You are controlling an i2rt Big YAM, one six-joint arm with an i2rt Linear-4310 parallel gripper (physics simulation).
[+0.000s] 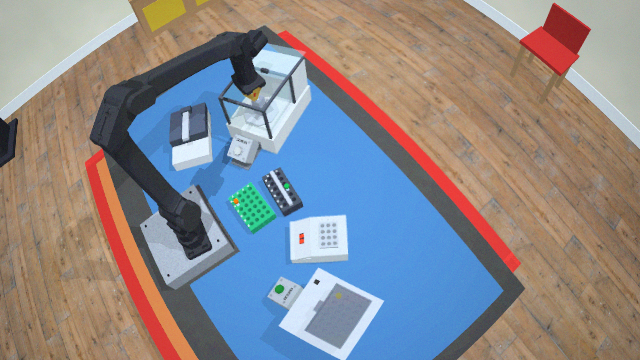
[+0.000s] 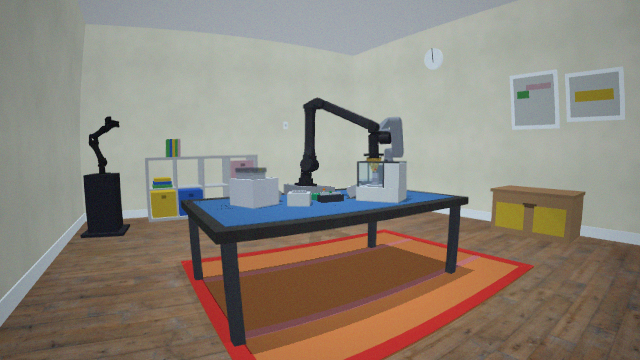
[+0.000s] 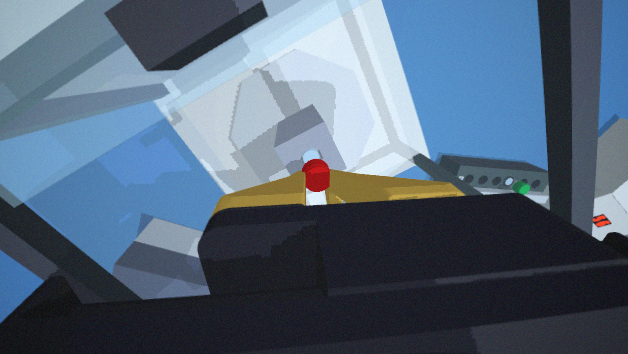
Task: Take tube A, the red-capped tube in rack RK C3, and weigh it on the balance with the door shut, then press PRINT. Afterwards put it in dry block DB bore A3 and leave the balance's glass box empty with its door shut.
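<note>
Tube A, its red cap (image 3: 316, 176) showing, is held upright between my yellow fingertips. My gripper (image 1: 254, 95) (image 2: 374, 165) (image 3: 314, 181) is shut on it and reaches down through the open top of the balance's glass box. The balance (image 1: 290, 120) (image 2: 395, 182) has a white base and dark-framed glass. A small grey holder block (image 3: 306, 136) stands on its pan, close below the tube; whether the tube touches it is unclear. A glass panel with a dark handle (image 1: 265, 70) (image 3: 187, 35) is slid back beside the gripper. The white dry block (image 1: 305, 251) (image 2: 299, 201) has a red display and several bores.
A grey box with a round white button (image 1: 242, 150) stands by the balance. A green rack (image 1: 252, 212) holds an orange-capped tube; a black rack (image 1: 295, 206) (image 3: 492, 170) holds a green-capped one. A dark-lidded device (image 1: 192, 152) and a green-button box (image 1: 286, 295) stand farther off.
</note>
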